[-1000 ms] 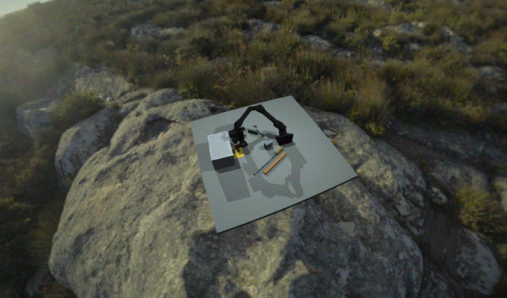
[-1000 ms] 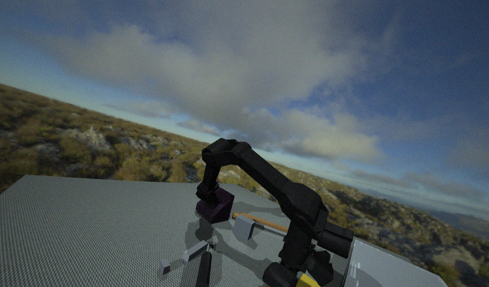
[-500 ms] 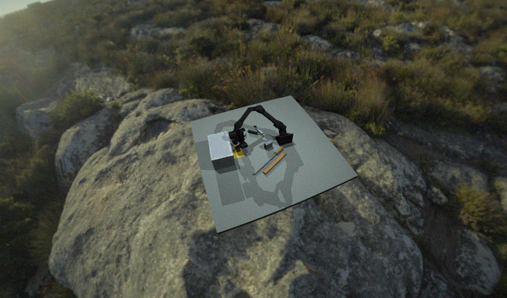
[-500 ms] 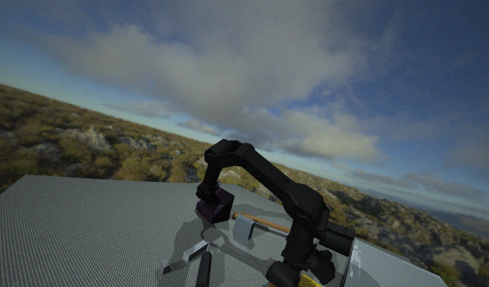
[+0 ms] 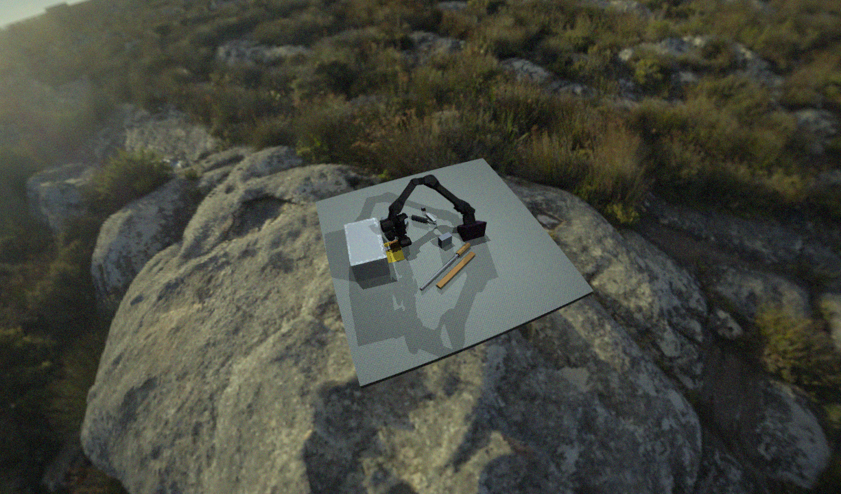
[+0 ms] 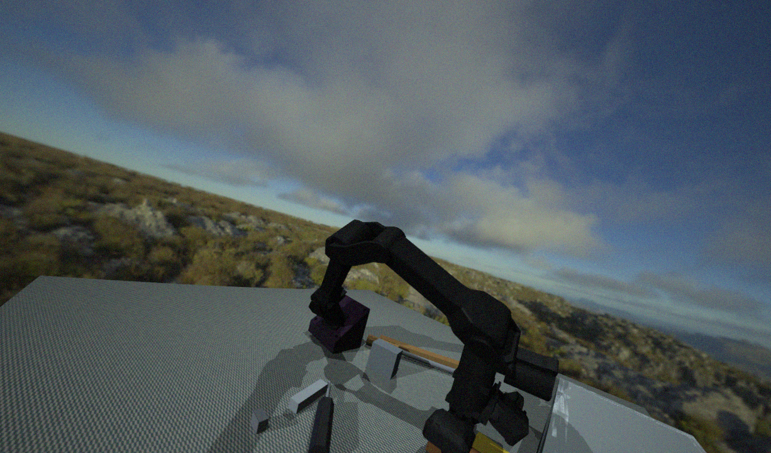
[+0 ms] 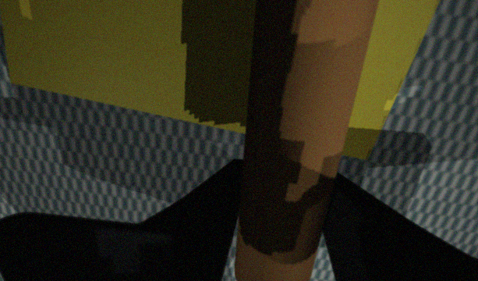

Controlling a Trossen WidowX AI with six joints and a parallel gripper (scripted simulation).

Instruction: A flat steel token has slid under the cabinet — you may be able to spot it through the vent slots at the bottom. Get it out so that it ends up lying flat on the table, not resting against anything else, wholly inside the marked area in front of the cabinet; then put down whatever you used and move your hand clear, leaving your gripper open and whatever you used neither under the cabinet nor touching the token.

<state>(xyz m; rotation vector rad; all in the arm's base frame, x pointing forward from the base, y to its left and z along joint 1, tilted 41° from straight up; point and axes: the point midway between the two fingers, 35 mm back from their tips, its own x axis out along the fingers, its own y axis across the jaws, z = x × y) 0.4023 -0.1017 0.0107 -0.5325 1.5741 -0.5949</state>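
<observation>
The grey bar is 24 cm behind my gripper tip and 11 cm to the right of it. Round my gripper tip: grey block: 23 cm behind, 11 cm to the left, 3 cm above; then small grey cube: 23 cm behind, 21 cm to the right; then wooden stick: 30 cm to the left, 20 cm behind.
</observation>
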